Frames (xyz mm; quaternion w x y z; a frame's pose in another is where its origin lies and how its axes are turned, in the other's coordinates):
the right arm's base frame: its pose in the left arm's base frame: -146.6 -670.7 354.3 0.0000 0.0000 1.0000 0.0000
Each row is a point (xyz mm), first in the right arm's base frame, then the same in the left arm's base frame.
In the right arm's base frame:
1: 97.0 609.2 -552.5
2: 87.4 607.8 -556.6
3: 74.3 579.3 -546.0
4: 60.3 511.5 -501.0
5: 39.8 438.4 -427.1
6: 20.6 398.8 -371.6
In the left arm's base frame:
1: -243.6 -61.5 906.8
2: -234.0 -62.9 910.9
3: -220.9 -91.4 900.3
4: -206.9 -159.2 855.3
5: -186.4 -232.3 781.4
6: -167.2 -271.9 725.9

